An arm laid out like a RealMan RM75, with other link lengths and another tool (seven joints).
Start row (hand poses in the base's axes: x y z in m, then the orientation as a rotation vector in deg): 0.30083, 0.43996, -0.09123, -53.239, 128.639, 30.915
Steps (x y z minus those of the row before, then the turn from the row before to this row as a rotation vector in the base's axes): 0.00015, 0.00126, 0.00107, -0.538, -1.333, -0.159; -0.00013, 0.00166, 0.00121, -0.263, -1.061, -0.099; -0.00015, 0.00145, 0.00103, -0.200, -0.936, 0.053; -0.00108, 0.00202, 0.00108, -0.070, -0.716, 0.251; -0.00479, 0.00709, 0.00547, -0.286, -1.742, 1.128; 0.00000, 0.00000, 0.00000, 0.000, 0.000, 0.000; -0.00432, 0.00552, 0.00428, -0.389, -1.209, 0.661; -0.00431, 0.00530, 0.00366, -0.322, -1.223, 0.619; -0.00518, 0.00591, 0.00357, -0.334, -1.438, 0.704; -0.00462, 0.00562, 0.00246, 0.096, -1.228, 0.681; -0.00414, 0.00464, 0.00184, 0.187, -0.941, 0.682; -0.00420, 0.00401, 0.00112, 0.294, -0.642, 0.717; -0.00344, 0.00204, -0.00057, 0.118, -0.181, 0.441; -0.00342, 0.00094, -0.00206, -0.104, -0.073, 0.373; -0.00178, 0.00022, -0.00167, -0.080, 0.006, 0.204; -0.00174, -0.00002, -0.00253, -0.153, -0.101, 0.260; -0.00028, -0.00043, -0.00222, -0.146, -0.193, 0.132
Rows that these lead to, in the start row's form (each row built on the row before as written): 0.30098, 0.44122, -0.09016, -53.419, 127.751, 29.499; 0.30085, 0.44288, -0.08895, -53.504, 126.955, 28.567; 0.30070, 0.44433, -0.08792, -53.720, 126.185, 27.847; 0.29962, 0.44635, -0.08684, -54.079, 125.480, 27.484; 0.29483, 0.45344, -0.08137, -55.583, 123.613, 26.723; 0.29483, 0.45344, -0.08137, -55.583, 123.613, 26.723; 0.29051, 0.45896, -0.07709, -56.578, 122.437, 25.939; 0.28620, 0.46426, -0.07343, -57.476, 121.230, 25.197; 0.28102, 0.47017, -0.06986, -58.465, 119.794, 24.361; 0.27640, 0.47579, -0.06740, -59.162, 118.372, 24.071; 0.27226, 0.48043, -0.06556, -59.792, 117.164, 24.041; 0.26806, 0.48444, -0.06444, -60.383, 116.158, 24.312; 0.26462, 0.48648, -0.06501, -60.779, 115.752, 24.546; 0.26120, 0.48742, -0.06707, -61.236, 115.562, 24.595; 0.25942, 0.48764, -0.06874, -61.499, 115.507, 24.628; 0.25768, 0.48762, -0.07127, -61.867, 115.363, 24.553; 0.25740, 0.48719, -0.07349, -62.097, 115.193, 24.361
